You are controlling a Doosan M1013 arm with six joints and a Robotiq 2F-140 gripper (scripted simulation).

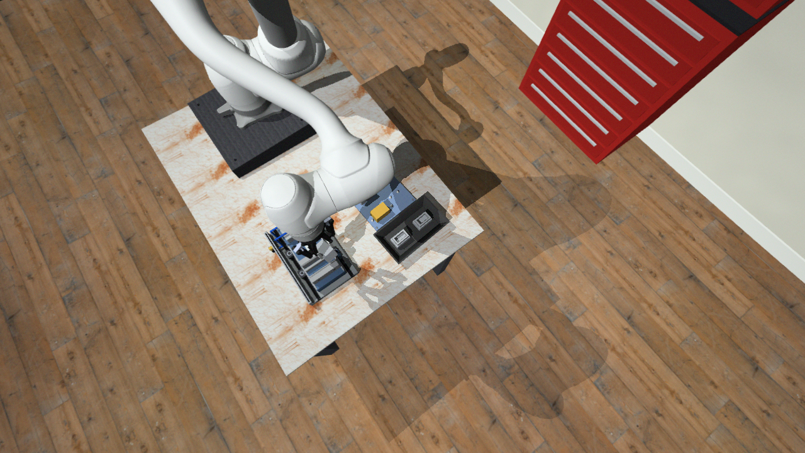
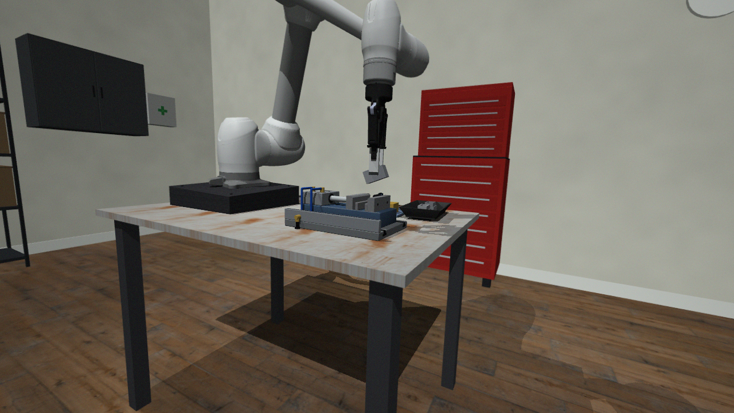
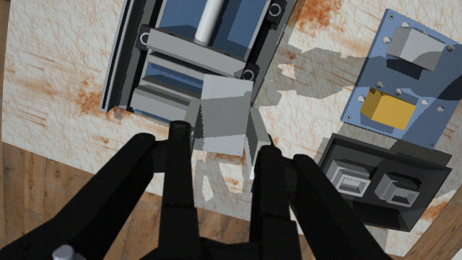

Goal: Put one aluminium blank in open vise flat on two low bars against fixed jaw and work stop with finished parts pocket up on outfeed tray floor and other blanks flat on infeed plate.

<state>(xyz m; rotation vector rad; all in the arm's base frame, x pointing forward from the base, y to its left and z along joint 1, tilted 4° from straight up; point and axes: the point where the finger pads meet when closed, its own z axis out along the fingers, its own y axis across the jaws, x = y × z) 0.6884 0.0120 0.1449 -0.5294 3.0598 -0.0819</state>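
The work stop lies 100 mm below my hand and 10 mm to the left of it. Also, from my hand: aluminium blank: 40 mm below; then moving jaw: 120 mm below, 40 mm to the right, 30 mm behind; then piston rod: 120 mm below, 80 mm behind, 50 mm to the right.
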